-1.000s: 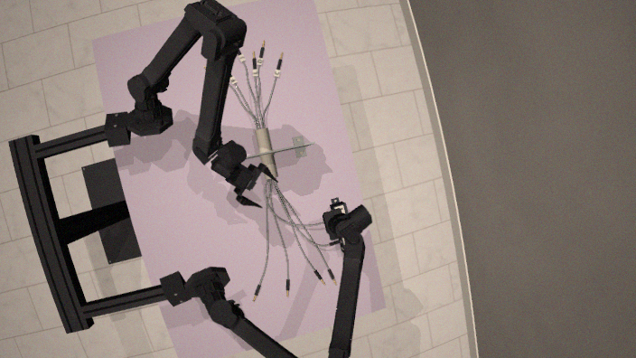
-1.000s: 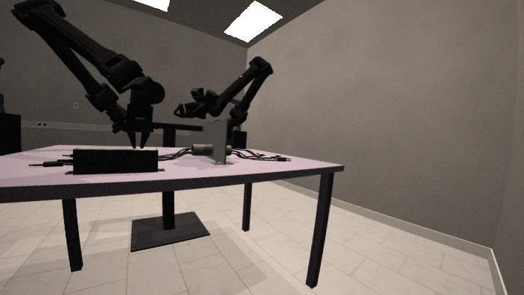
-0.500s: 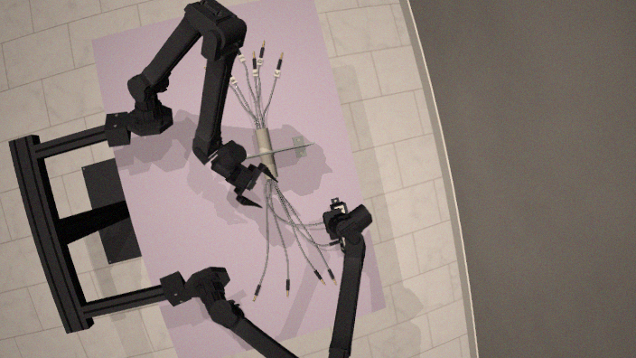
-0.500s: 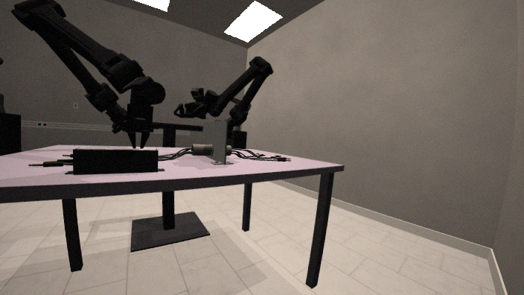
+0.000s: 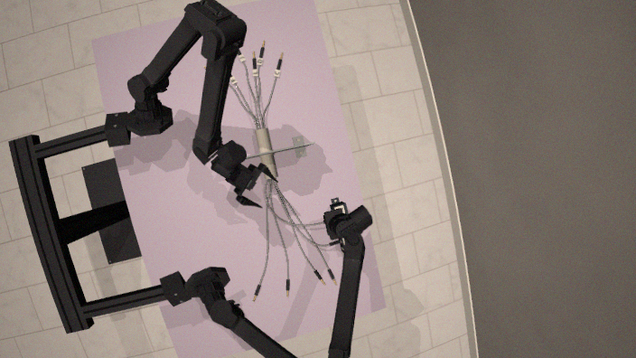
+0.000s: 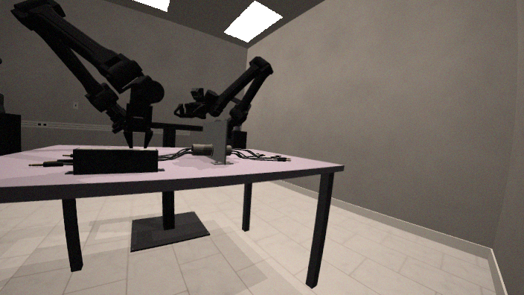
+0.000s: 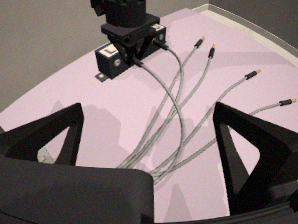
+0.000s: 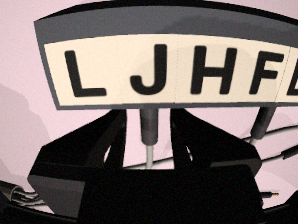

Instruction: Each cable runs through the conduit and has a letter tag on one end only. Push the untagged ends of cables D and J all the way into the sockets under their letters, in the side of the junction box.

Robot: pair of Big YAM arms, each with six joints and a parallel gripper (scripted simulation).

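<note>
The untagged cable plug is 20 mm ahead of my right hand. The rest, counted from my right hand: tagged plug (730 mm to the left, 130 mm behind, 30 mm below).
</note>
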